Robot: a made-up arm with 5 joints. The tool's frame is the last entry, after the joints.
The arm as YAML. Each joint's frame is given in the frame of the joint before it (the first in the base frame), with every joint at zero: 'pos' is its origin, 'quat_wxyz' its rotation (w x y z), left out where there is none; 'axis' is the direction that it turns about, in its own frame. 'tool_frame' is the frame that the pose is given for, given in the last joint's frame.
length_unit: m
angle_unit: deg
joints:
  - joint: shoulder
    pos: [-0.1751, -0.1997, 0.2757]
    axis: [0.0, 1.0, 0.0]
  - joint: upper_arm
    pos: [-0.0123, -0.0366, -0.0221]
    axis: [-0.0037, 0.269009, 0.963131]
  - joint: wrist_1
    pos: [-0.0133, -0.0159, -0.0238]
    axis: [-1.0, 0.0, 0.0]
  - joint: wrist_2
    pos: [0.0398, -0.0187, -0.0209]
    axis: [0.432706, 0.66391, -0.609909]
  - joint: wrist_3
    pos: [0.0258, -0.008, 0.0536]
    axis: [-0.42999, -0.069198, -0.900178]
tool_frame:
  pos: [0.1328, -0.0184, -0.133]
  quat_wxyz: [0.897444, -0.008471, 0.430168, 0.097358]
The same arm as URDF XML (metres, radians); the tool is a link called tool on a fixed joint. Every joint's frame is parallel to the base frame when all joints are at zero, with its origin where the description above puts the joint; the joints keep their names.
<robot name="arm">
<joint name="shoulder" type="continuous"><parent link="base_link"/><child link="link1"/><origin xyz="-0.1751 -0.1997 0.2757" rpy="0.0000 0.0000 0.0000"/><axis xyz="0 1 0"/></joint>
<joint name="upper_arm" type="continuous"><parent link="link1"/><child link="link2"/><origin xyz="-0.0123 -0.0366 -0.0221" rpy="0.0000 0.0000 0.0000"/><axis xyz="-0.0037 0.269009 0.963131"/></joint>
<joint name="wrist_1" type="continuous"><parent link="link2"/><child link="link3"/><origin xyz="-0.0133 -0.0159 -0.0238" rpy="0.0000 0.0000 0.0000"/><axis xyz="-1 0 0"/></joint>
<joint name="wrist_2" type="continuous"><parent link="link3"/><child link="link4"/><origin xyz="0.0398 -0.0187 -0.0209" rpy="0.0000 0.0000 0.0000"/><axis xyz="0.432706 0.66391 -0.609909"/></joint>
<joint name="wrist_3" type="continuous"><parent link="link4"/><child link="link5"/><origin xyz="0.0258 -0.0080 0.0536" rpy="0.0000 0.0000 0.0000"/><axis xyz="-0.42999 -0.069198 -0.900178"/></joint>
<joint name="tool_fixed" type="fixed"><parent link="link5"/><child link="tool"/><origin xyz="0.1328 -0.0184 -0.1330" rpy="0.1084 0.8847 0.2675"/></joint>
<link name="base_link"/>
<link name="link1"/>
<link name="link2"/>
<link name="link3"/>
<link name="link4"/>
<link name="link5"/>
<link name="tool"/>
</robot>

